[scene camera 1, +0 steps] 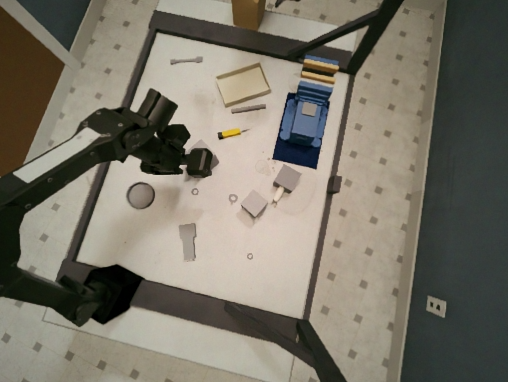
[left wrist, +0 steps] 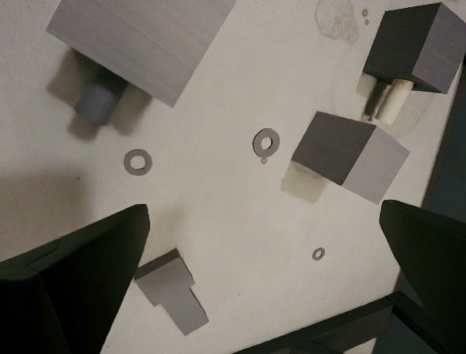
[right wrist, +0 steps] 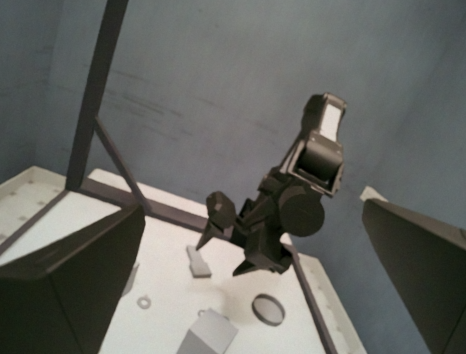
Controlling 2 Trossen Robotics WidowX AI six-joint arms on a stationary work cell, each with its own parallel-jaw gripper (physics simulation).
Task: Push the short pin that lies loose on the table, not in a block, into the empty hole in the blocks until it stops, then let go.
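Frame: origin at the left arm's base, x ahead, y left, z up, level; centimetres.
Where they show: left gripper, fingertip midpoint: (left wrist: 263, 213) (right wrist: 214, 262); right gripper, fingertip midpoint: (right wrist: 254, 211); left arm's base at its link origin: (scene camera 1: 96, 297).
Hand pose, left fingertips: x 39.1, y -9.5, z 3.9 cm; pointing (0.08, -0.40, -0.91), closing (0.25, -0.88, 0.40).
Each offset is from my left fingertips to the top centre of the thing. "spot": to the spot under its first point. Level surfaces: height alone.
A grey block @(dx +6.7, dy +4.3, dz -7.5 cm) (left wrist: 145, 40) at the upper left of the left wrist view has a short dark pin @(dx +3.1, dy +5.7, dz -9.8 cm) (left wrist: 100, 102) sticking out below it. A second block @(dx +11.9, dy -22.4, dz -10.5 cm) (scene camera 1: 287, 178) (left wrist: 410, 47) has a cream pin @(dx +7.7, dy -22.0, dz -12.3 cm) (scene camera 1: 278, 194) (left wrist: 395, 102) at its lower side. A third block @(dx +0.3, dy -16.5, dz -8.5 cm) (scene camera 1: 254, 203) (left wrist: 335, 145) stands beside it with no pin showing. No hole is visible. A grey stepped piece @(dx -18.5, dy -2.7, dz -14.8 cm) (scene camera 1: 188, 242) (left wrist: 175, 290) (right wrist: 199, 262) and a grey bar @(dx +29.8, dy -0.6, dz -15.3 cm) (scene camera 1: 248, 108) lie loose; I cannot tell which is the short pin. My left gripper (left wrist: 263, 213) (right wrist: 214, 262) is open and empty above the table. My right gripper is open and empty.
A shallow tray @(dx +36.9, dy +4.8, dz -13.7 cm) (scene camera 1: 243, 102), a yellow screwdriver @(dx +20.0, dy -0.2, dz -14.7 cm) (scene camera 1: 231, 133) and a wrench-like piece @(dx +37.5, dy +27.6, dz -15.8 cm) (scene camera 1: 186, 60) lie towards the top. A blue object @(spot: dx +29.5, dy -20.6, dz -8.0 cm) (scene camera 1: 306, 122) stands on a dark blue mat @(dz -16.0 cm) (scene camera 1: 295, 157). A round dish @(dx -12.1, dy +18.0, dz -14.7 cm) (scene camera 1: 140, 195) (right wrist: 268, 311) and several rings lie nearby. Dark frame beams edge the table.
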